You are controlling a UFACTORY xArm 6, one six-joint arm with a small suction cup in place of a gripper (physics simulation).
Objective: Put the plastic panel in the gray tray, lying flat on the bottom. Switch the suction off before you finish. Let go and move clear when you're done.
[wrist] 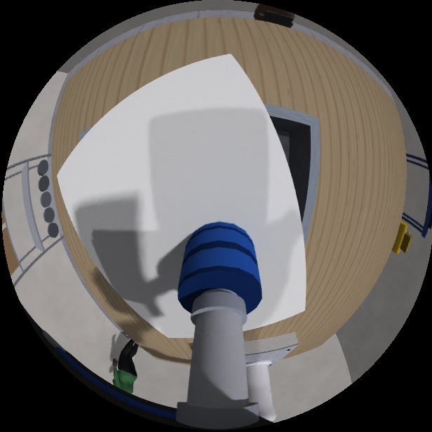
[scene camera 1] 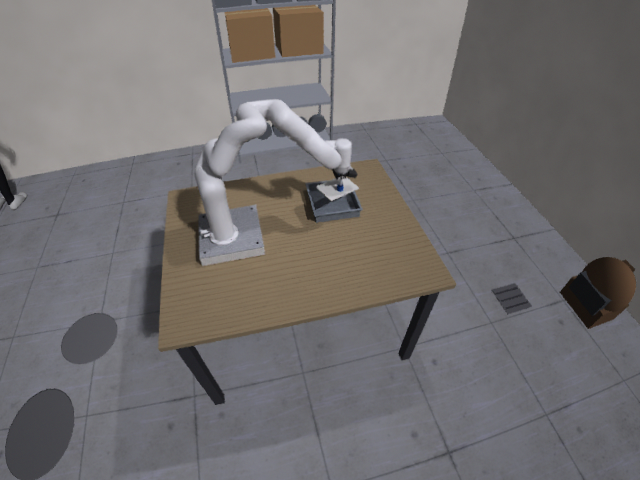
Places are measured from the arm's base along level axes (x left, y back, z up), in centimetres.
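Pixels of known places: hand at its tool point: (scene camera 1: 339,191); arm's base at its link origin: (scene camera 1: 224,234).
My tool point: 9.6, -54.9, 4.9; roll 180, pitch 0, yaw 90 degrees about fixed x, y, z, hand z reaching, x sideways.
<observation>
For each thing: its top centre in the pictures, then the offset to it from my tool point, as dx, dy, dz. Level surfaces: height alone.
- white plastic panel at its top centre: (scene camera 1: 337,187) +2.1, +0.7, +1.1
- gray tray at its top centre: (scene camera 1: 332,195) +3.8, +2.2, -5.2
- wooden table at its surface level: dz -10.2
The white plastic panel (scene camera 1: 328,190) (wrist: 210,150) hangs roughly level from my suction cup (scene camera 1: 340,187) (wrist: 220,265), which is blue and sits against the panel's upper face. The gray tray (scene camera 1: 338,215) (wrist: 315,155) is on the table below the panel. In the scene view the panel is over the back part of the tray, turned at an angle to its walls, and a shadow falls on the tray's floor. In the wrist view the panel hides most of the tray; part of a rim and a dark strip of its inside show at the right.
The wooden table (scene camera 1: 310,268) (wrist: 350,175) carries the robot's base plate (scene camera 1: 232,253) at the left of the scene view. A shelf rack with brown boxes (scene camera 1: 250,36) (scene camera 1: 299,32) stands behind the table by the wall. A brown rounded object (scene camera 1: 610,286) is on the floor at the right.
</observation>
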